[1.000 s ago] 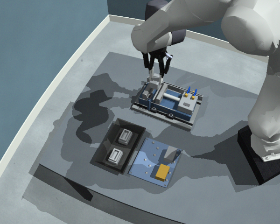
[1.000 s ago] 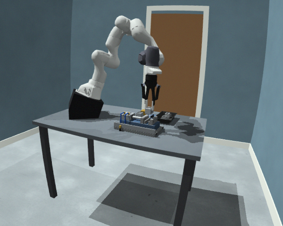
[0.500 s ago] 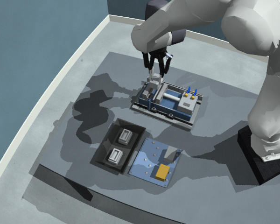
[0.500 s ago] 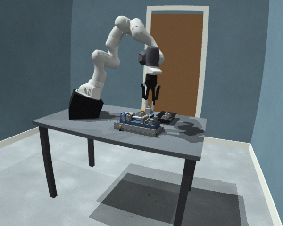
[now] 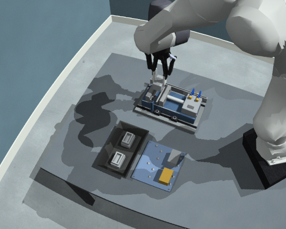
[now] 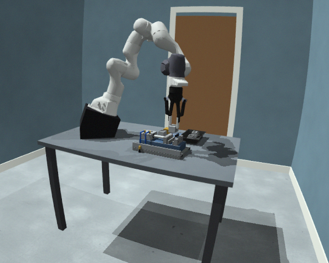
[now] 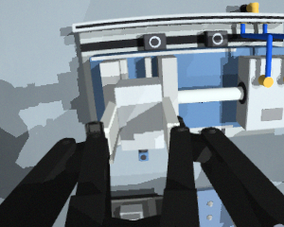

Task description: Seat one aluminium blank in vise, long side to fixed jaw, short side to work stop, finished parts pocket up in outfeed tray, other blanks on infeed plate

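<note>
Right now the moving jaw is 100 mm below my hand, 30 mm behind it and 10 mm to the left of it. From my hand the other things lie so: vise (140 mm below, 60 mm behind, 20 mm to the left); then fixed jaw (100 mm below, 30 mm ahead); then vise hose block (160 mm behind, 100 mm below, 40 mm to the left).
</note>
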